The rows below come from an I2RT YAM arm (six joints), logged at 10 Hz.
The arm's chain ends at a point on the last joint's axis. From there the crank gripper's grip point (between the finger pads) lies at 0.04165 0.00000 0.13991 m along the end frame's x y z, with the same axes.
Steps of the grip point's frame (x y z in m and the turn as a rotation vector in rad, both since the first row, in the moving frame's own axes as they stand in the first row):
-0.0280, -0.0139, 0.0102, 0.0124, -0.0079, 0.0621
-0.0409, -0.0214, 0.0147, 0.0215, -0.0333, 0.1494
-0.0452, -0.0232, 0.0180, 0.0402, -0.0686, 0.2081
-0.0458, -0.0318, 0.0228, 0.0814, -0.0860, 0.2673
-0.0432, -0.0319, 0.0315, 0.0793, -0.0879, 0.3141
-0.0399, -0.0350, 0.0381, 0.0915, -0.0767, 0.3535
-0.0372, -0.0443, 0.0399, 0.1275, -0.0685, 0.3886
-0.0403, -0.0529, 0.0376, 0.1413, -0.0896, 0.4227
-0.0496, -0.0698, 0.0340, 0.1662, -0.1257, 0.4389
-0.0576, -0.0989, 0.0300, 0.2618, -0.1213, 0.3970
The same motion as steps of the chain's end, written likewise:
-0.0269, -0.0147, 0.0099, 0.0124, -0.0079, 0.0621
-0.0360, -0.0242, 0.0134, 0.0215, -0.0333, 0.1494
-0.0353, -0.0252, 0.0154, 0.0402, -0.0686, 0.2081
-0.0338, -0.0298, 0.0198, 0.0814, -0.0860, 0.2673
-0.0307, -0.0318, 0.0284, 0.0793, -0.0879, 0.3141
-0.0290, -0.0349, 0.0353, 0.0915, -0.0767, 0.3535
-0.0281, -0.0407, 0.0376, 0.1275, -0.0685, 0.3886
-0.0285, -0.0479, 0.0347, 0.1413, -0.0896, 0.4227
-0.0334, -0.0608, 0.0305, 0.1662, -0.1257, 0.4389
-0.0449, -0.0757, 0.0287, 0.2618, -0.1213, 0.3970

